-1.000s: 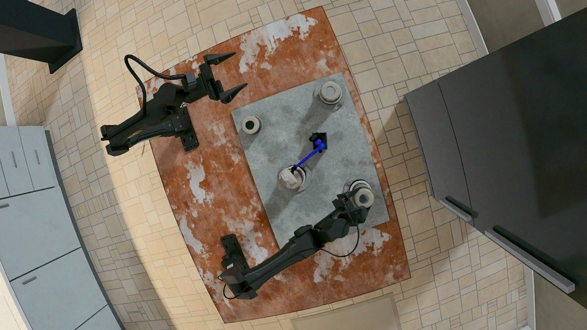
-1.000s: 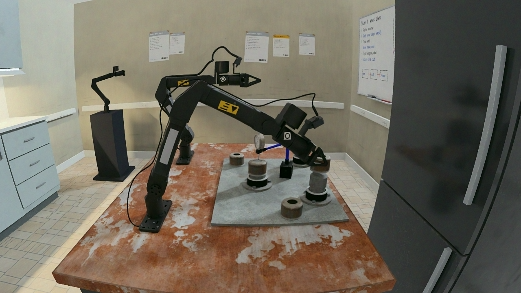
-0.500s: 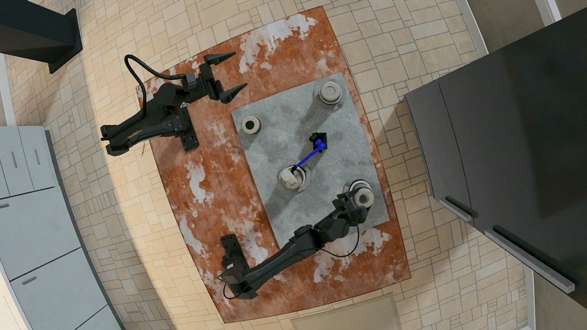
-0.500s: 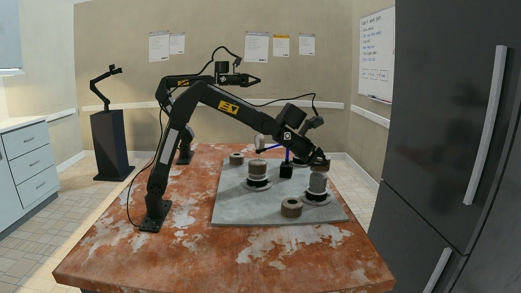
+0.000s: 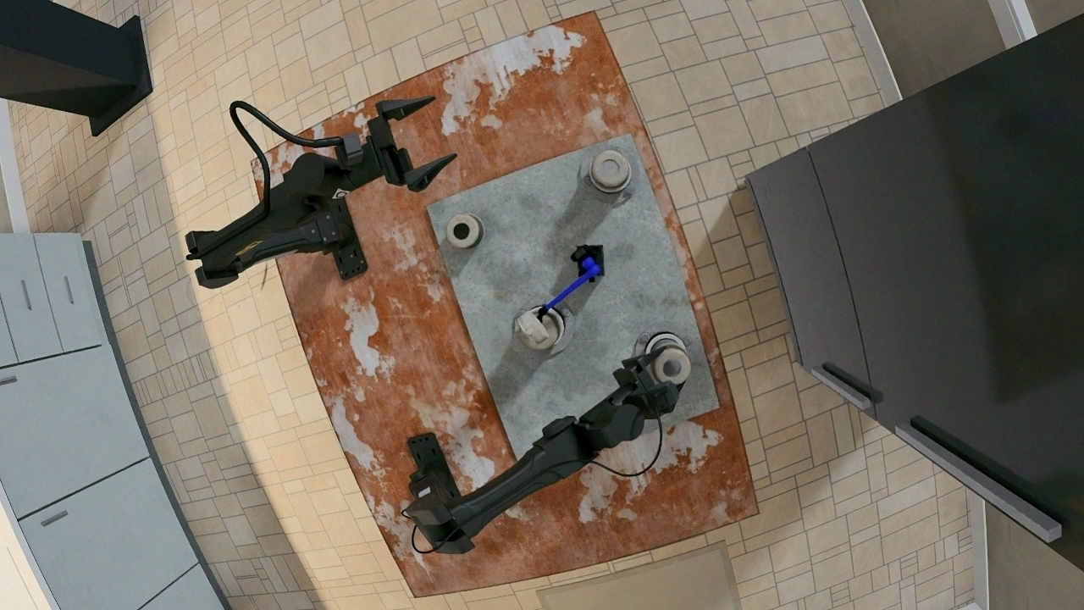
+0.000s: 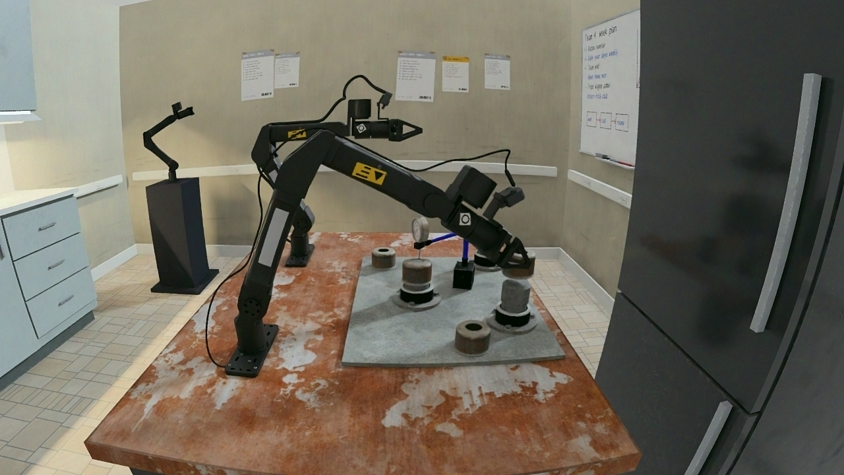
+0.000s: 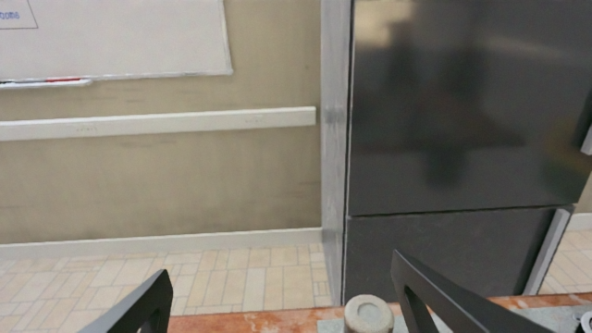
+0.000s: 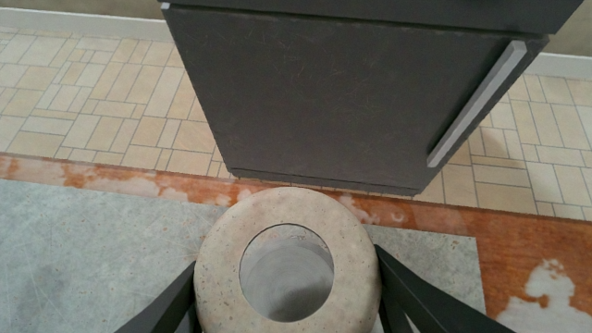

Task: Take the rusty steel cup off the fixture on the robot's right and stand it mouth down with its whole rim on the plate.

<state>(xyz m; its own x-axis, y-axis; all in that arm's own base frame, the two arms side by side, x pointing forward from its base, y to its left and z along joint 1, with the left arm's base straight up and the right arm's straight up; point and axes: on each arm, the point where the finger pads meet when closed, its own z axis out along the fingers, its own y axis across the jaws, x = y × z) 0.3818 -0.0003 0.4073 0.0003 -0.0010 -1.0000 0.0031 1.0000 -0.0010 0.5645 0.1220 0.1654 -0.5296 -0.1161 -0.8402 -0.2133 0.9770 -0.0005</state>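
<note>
Right now my right hand is 14 cm past the grey plate, 15 cm to the right of it and 16 cm above it.
</note>
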